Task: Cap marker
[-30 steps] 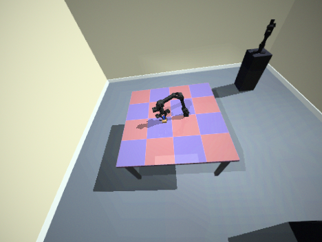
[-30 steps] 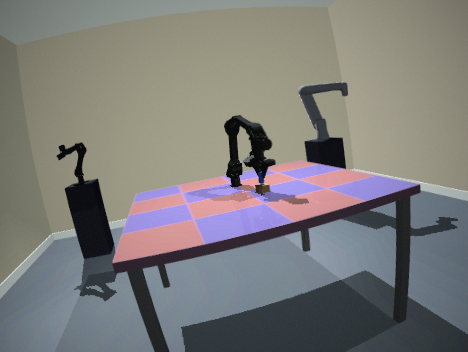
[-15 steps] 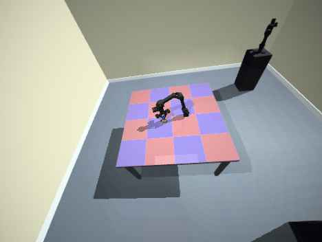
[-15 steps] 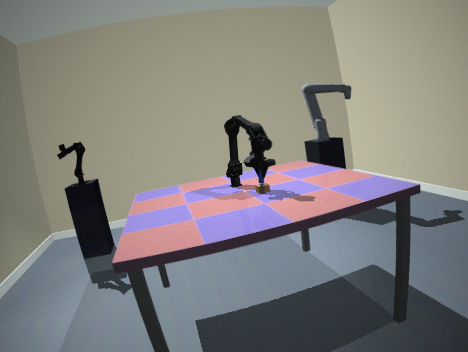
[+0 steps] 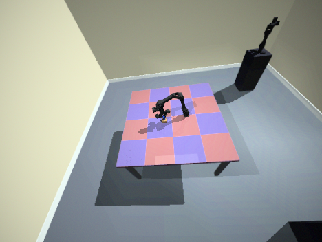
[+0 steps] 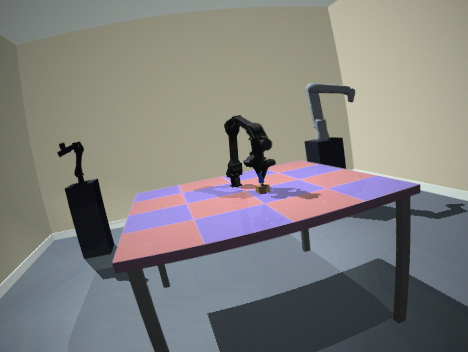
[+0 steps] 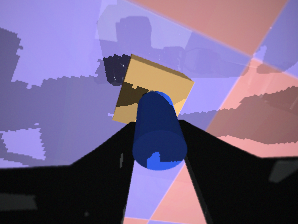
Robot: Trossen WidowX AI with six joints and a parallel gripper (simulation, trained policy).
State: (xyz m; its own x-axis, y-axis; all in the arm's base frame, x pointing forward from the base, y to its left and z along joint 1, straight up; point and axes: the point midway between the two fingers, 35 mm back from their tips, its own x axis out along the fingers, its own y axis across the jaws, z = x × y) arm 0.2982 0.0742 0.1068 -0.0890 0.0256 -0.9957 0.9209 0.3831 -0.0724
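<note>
Now: the blue cap right at my gripper tip. The rest, counted from my gripper tip: small tan holder block: 50 mm below.
</note>
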